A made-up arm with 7 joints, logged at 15 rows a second.
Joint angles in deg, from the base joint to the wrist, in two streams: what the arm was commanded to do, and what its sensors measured. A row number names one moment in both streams.
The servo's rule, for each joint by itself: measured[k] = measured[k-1] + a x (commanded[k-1-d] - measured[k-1]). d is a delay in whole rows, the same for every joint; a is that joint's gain. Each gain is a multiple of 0.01, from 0.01 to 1. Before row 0 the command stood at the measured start. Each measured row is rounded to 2 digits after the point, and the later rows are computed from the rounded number. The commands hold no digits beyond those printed.
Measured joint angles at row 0: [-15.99, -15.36, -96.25, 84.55, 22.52, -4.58, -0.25]
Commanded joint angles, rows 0 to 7: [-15.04, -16.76, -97.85, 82.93, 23.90, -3.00, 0.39]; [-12.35, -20.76, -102.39, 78.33, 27.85, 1.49, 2.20]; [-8.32, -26.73, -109.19, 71.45, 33.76, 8.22, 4.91]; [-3.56, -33.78, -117.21, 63.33, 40.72, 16.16, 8.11]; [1.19, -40.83, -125.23, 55.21, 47.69, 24.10, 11.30]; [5.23, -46.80, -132.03, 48.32, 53.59, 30.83, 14.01]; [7.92, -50.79, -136.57, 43.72, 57.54, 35.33, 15.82]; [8.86, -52.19, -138.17, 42.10, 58.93, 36.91, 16.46]
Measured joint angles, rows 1 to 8: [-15.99, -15.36, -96.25, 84.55, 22.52, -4.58, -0.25]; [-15.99, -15.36, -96.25, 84.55, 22.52, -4.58, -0.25]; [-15.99, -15.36, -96.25, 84.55, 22.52, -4.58, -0.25]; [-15.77, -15.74, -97.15, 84.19, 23.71, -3.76, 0.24]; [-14.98, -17.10, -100.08, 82.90, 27.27, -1.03, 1.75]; [-13.45, -19.70, -105.18, 80.38, 32.85, 3.78, 4.18]; [-11.18, -23.50, -111.92, 76.63, 39.62, 10.22, 7.21]; [-8.33, -28.18, -119.37, 71.92, 46.56, 17.44, 10.36]
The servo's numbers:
d 3
a 0.23 0.27 0.56 0.22 0.86 0.52 0.77

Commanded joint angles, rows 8 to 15: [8.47, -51.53, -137.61, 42.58, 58.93, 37.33, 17.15]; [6.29, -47.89, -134.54, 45.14, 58.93, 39.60, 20.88]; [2.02, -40.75, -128.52, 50.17, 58.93, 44.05, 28.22]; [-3.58, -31.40, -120.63, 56.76, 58.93, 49.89, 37.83]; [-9.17, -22.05, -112.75, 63.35, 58.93, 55.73, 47.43]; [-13.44, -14.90, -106.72, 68.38, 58.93, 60.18, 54.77]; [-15.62, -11.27, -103.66, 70.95, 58.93, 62.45, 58.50]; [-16.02, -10.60, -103.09, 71.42, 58.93, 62.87, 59.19]
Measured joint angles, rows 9 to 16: [-5.21, -33.21, -126.46, 66.73, 52.61, 24.40, 13.17]; [-2.19, -37.96, -132.12, 61.67, 56.85, 30.08, 15.21]; [0.35, -41.80, -135.51, 57.36, 58.64, 33.63, 16.17]; [2.22, -44.43, -136.69, 54.11, 58.89, 35.55, 16.92]; [3.16, -45.36, -135.49, 52.14, 58.92, 37.66, 19.97]; [2.90, -44.12, -131.59, 51.71, 58.93, 40.98, 26.32]; [1.41, -40.69, -125.45, 52.82, 58.93, 45.61, 35.18]; [-1.02, -35.66, -118.34, 55.14, 58.93, 50.87, 44.61]
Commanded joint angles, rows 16 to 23: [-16.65, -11.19, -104.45, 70.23, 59.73, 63.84, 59.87]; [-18.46, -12.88, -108.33, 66.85, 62.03, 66.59, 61.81]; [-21.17, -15.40, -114.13, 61.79, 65.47, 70.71, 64.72]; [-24.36, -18.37, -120.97, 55.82, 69.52, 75.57, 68.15]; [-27.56, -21.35, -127.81, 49.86, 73.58, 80.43, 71.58]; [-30.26, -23.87, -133.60, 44.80, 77.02, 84.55, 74.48]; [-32.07, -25.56, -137.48, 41.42, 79.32, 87.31, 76.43]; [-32.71, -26.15, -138.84, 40.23, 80.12, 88.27, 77.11]
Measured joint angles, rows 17 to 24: [-3.88, -30.05, -111.83, 58.05, 58.93, 55.71, 52.43]; [-6.58, -24.98, -107.25, 60.89, 58.93, 59.21, 57.10]; [-8.75, -21.10, -104.92, 63.21, 58.93, 61.11, 58.71]; [-10.57, -18.42, -104.66, 64.75, 59.62, 62.53, 59.60]; [-12.38, -16.92, -106.72, 65.21, 61.69, 64.64, 61.30]; [-14.40, -16.51, -110.87, 64.46, 64.94, 67.80, 63.93]; [-16.69, -17.01, -116.53, 62.56, 68.88, 71.84, 67.18]; [-19.19, -18.18, -122.85, 59.77, 72.92, 76.31, 70.57]
